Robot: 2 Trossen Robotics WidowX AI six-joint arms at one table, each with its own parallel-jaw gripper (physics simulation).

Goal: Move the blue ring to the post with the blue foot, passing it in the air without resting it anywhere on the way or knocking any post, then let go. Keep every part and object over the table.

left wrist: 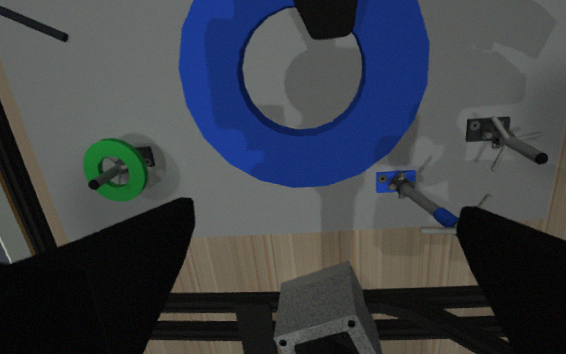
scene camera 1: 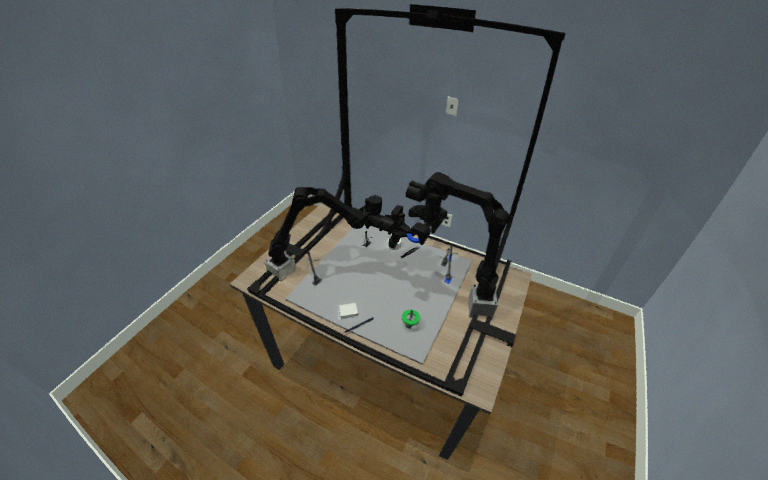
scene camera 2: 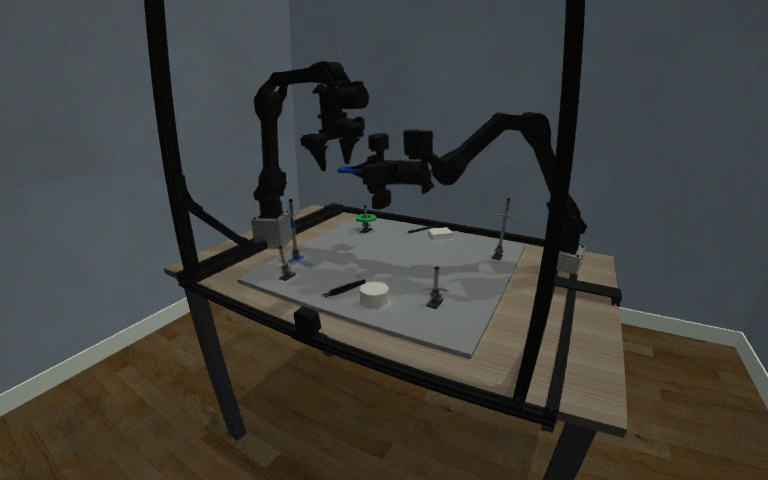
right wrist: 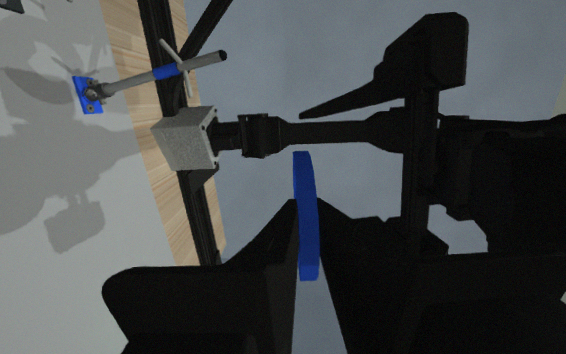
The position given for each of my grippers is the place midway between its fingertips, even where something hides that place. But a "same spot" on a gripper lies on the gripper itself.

my left gripper: left wrist 325, 215; scene camera 1 427, 238; scene camera 2; right wrist
my right gripper: left wrist; scene camera 1; scene camera 2 351, 170; right wrist 304, 206
same spot on my left gripper: [right wrist: 401, 75] = [scene camera 2: 323, 149]
same spot on my right gripper: [left wrist: 320, 27] = [scene camera 1: 412, 233]
